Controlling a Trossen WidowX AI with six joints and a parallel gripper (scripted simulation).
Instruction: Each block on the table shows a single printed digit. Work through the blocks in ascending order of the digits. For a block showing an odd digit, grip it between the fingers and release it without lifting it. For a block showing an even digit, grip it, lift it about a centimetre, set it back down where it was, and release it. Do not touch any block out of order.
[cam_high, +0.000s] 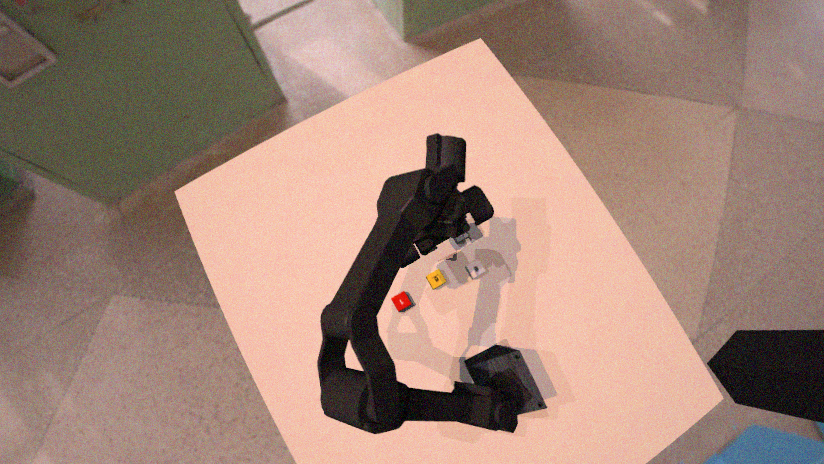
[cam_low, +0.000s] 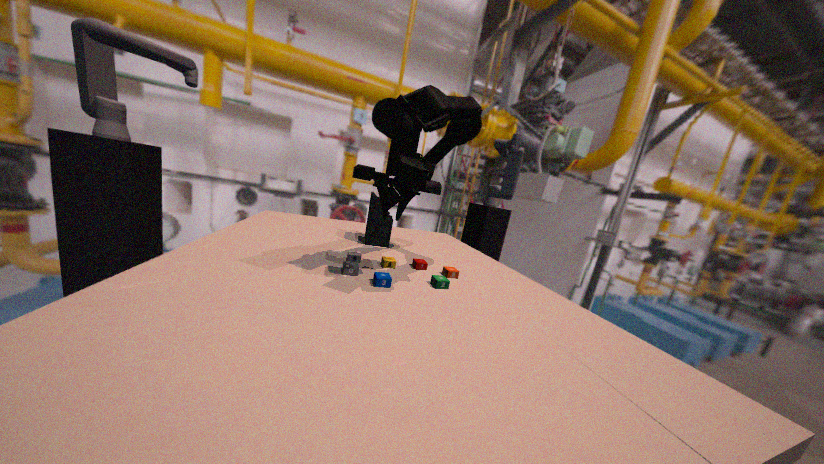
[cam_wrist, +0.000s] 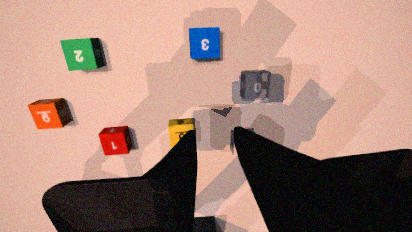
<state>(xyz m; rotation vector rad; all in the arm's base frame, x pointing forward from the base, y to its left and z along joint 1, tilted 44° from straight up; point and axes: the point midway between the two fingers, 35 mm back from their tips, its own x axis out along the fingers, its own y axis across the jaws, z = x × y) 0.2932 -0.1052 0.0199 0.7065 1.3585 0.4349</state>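
My gripper tip is 5 cm past the red block, 12 cm to the right of it and 12 cm above it. Also, from my gripper tip: blue block (5 cm ahead, 1 cm to the right, 12 cm below); then grey block (1 cm behind, 7 cm to the right, 12 cm below); then yellow block (6 cm behind, 3 cm to the left, 12 cm below).
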